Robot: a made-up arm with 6 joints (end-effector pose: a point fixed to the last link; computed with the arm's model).
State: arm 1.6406 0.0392 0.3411 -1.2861 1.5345 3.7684
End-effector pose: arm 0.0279 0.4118 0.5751 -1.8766 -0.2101 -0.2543
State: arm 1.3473 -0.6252 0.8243 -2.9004 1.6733 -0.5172
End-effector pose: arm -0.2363 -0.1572 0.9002 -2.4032 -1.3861 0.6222
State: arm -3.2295 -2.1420 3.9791 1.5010 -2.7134 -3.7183
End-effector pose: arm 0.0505 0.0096 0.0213 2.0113 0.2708 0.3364
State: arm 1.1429 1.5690 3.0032 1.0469 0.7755 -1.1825
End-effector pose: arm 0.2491 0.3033 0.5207 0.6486 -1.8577 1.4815
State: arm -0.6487 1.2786 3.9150 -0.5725 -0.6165 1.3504
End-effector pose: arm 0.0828 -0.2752 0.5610 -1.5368 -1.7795 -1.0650
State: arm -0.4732 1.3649 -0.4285 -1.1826 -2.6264 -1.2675
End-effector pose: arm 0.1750 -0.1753 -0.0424 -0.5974 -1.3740 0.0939
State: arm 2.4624 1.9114 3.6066 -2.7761 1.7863 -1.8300
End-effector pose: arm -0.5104 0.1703 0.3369 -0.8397 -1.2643 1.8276
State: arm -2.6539 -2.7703 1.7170 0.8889 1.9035 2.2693
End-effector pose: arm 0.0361 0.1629 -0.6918 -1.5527 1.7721 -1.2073
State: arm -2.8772 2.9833 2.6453 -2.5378 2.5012 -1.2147
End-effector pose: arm -0.3131 -0.2565 -0.5695 1.6621 0.6807 0.2644
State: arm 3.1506 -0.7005 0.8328 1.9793 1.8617 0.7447
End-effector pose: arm 0.4978 -0.0755 0.8919 1.6834 -2.2242 -1.0945
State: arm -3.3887 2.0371 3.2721 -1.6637 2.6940 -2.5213
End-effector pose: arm -0.7363 0.1665 0.1869 -1.5496 0.3811 1.3096
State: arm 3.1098 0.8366 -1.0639 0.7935 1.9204 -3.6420
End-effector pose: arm -0.3934 0.1538 0.1151 -1.0241 2.6005 -1.0625
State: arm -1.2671 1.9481 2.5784 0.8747 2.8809 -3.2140
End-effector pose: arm 0.0738 -0.6672 0.2956 0.2624 0.9653 1.3396
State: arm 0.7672 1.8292 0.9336 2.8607 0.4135 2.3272
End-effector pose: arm 0.4046 0.6590 -0.2132 0.4466 1.4682 -0.0001
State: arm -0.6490 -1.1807 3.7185 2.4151 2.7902 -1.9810
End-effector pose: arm -0.1248 0.2837 0.0276 -1.9563 -1.1530 -2.1081
